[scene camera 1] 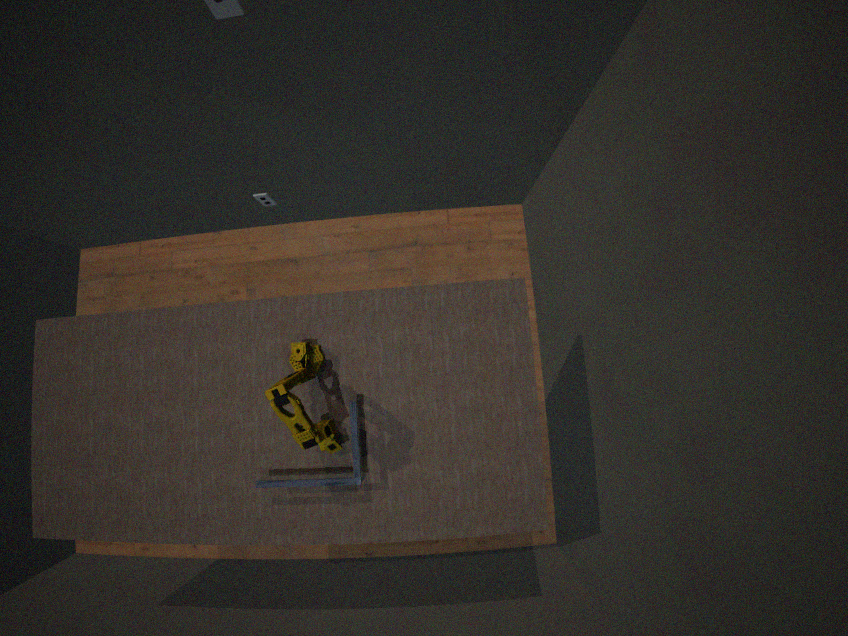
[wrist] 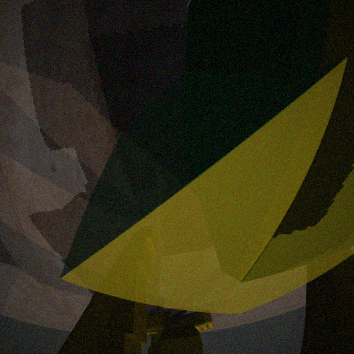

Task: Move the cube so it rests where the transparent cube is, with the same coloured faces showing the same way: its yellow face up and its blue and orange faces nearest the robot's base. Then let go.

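Where they show: hand at its tool point: (scene camera 1: 331,420); arm's base at its link origin: (scene camera 1: 308,365) (wrist: 176,315).
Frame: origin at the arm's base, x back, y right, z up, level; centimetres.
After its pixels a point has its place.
Observation:
In the wrist view a large see-through yellow surface (wrist: 240,200) crosses the middle, with a dark green surface (wrist: 200,110) above its slanting edge. They are very close to the camera and overlap, so I cannot clearly tell the cube from the transparent cube. My gripper (scene camera 1: 335,443) (wrist: 235,250) is open, with a dark jaw at lower left, partly seen through the yellow, and another at right. Nothing is plainly pressed between the jaws. In the scene view neither cube can be made out near the gripper; the orange and blue faces cannot be told.
Two blue-grey bars (scene camera 1: 355,438) @(y -15.5, x -22.0, z 6.0 cm) (scene camera 1: 308,483) @(y -0.6, x -34.4, z 6.0 cm) meet in a corner on the brownish table (scene camera 1: 452,410) @(y -44.5, x -17.0, z 0.0 cm), to the right of the gripper and on the side away from the base. The robot's base (scene camera 1: 304,354) @(y -1.8, x 3.4, z 6.9 cm) stands toward the wall with the socket (scene camera 1: 264,199).

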